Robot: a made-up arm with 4 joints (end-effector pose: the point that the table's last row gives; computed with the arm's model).
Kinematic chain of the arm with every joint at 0, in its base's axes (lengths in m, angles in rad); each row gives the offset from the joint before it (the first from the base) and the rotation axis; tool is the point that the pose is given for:
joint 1: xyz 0 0 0.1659 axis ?
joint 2: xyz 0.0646 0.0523 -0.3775 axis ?
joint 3: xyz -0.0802 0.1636 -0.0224 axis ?
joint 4: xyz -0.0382 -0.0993 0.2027 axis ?
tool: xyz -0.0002 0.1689 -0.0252
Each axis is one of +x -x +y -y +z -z.
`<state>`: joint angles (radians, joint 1 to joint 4).
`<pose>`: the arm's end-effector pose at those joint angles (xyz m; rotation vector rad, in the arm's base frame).
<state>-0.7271 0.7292 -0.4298 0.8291</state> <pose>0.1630 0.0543 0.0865 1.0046 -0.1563 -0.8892</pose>
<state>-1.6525 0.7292 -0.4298 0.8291</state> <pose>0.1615 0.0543 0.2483 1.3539 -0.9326 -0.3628</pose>
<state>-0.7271 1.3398 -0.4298 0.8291</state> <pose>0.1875 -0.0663 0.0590 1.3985 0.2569 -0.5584</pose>
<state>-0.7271 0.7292 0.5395 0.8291</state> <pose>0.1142 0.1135 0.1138 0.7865 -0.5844 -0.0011</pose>
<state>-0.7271 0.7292 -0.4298 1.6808</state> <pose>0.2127 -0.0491 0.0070 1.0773 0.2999 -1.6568</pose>
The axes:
joint 1: +y
joint 2: +x
joint 3: +z
joint 4: -z

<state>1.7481 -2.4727 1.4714 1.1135</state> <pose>-0.6621 -0.0664 0.2641 -1.6517 1.0647 2.2466</pose>
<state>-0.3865 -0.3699 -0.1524 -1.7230</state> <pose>-0.1224 0.1746 -0.1631 -0.5800 -0.0131 1.4596</pose>
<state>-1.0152 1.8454 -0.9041 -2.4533</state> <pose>0.0946 -0.1338 -0.2296 0.8623 -2.0533 1.9028</pose>
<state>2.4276 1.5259 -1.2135 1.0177</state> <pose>-0.2113 -0.0999 0.3922 1.2301 -1.2609 1.2532</pose>
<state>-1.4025 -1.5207 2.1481 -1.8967</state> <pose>0.4817 0.2113 0.3084 -0.5457 1.9381 1.9792</pose>
